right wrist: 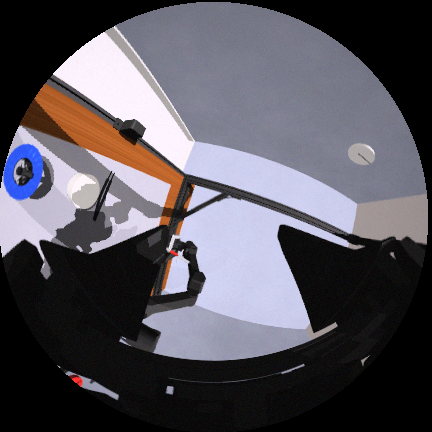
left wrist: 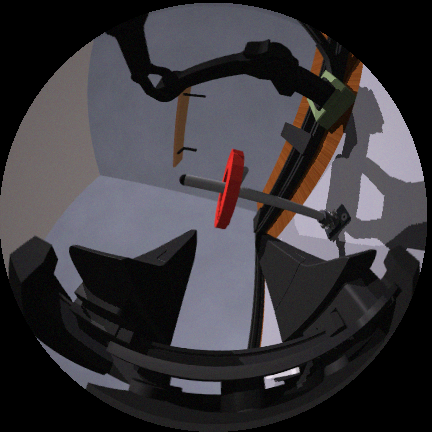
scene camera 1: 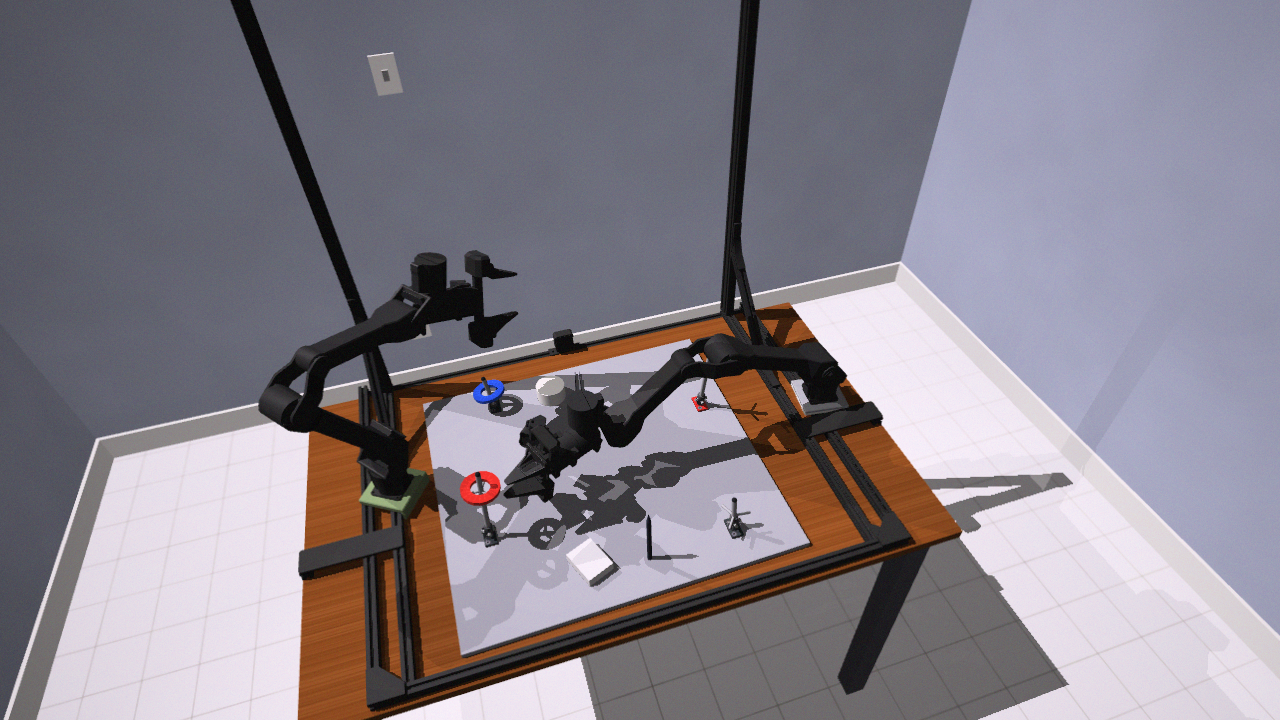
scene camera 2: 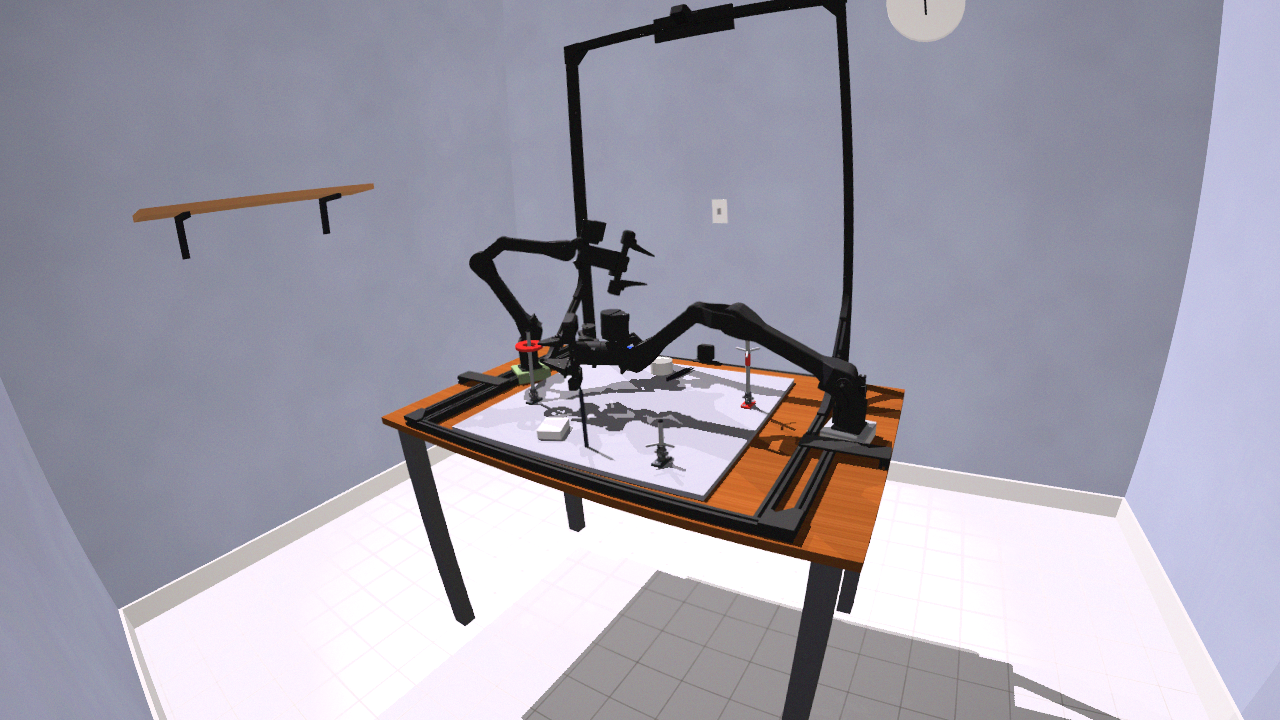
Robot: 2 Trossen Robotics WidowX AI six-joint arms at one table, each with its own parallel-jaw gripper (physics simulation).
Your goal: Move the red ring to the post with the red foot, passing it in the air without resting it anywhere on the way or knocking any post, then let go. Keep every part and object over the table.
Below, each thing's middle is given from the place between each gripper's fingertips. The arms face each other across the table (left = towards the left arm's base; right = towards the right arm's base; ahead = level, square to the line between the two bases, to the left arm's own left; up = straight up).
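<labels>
The red ring [scene camera 1: 477,500] is 14 cm below my right hand, 37 cm ahead of it and 13 cm to the right of it. There's a white box [scene camera 1: 591,563] too, and that's 28 cm below my right hand, 48 cm ahead of it and 3 cm to the left of it.
My left hand is 1 cm lower than the red ring, 1 cm past it and 4 cm to the left of it. As for the white box, it's 13 cm below my left hand, 10 cm ahead of it and 12 cm to the left of it.
</labels>
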